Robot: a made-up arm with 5 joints.
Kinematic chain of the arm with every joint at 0, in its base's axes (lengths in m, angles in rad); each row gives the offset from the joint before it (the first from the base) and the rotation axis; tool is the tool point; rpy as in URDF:
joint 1: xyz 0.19 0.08 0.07 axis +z
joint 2: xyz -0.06 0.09 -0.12 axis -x
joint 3: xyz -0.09 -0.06 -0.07 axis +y
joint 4: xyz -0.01 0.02 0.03 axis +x
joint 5: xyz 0 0.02 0.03 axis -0.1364 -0.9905 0.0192
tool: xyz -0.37 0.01 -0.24 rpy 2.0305 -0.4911 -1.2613
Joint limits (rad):
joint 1: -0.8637..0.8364
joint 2: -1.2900..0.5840
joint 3: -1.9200..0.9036
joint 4: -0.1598..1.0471
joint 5: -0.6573..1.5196
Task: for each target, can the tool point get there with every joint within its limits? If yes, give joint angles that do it. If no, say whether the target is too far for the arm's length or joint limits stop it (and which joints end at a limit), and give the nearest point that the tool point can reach.
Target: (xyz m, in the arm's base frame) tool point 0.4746 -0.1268 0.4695
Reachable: no: joint limits stop it (at a limit: joint 1, joint 2, joint 4, joint 5) | nearest point 0.3152 0.0448 0.1915 | short by 0.363 m
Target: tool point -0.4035 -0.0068 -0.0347
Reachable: yes | joints 0.4376 -1.1485 0.2178 0.3855 -0.1676
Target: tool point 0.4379 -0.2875 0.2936
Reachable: no: joint limits stop it (at a limit: joint 1, joint 2, joint 4, joint 5) | nearest point 0.3196 -0.0491 0.1043 | short by 0.327 m
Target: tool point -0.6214 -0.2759 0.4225
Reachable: no: too far | nearest point -0.2983 -0.1342 0.1687 | short by 0.435 m
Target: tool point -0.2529 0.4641 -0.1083
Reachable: yes | joints -0.3032 -0.1672 0.2856 0.7317 0.0472
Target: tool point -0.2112 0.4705 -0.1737
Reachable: yes | joints -0.4016 0.1737 0.5070 0.5613 0.2514
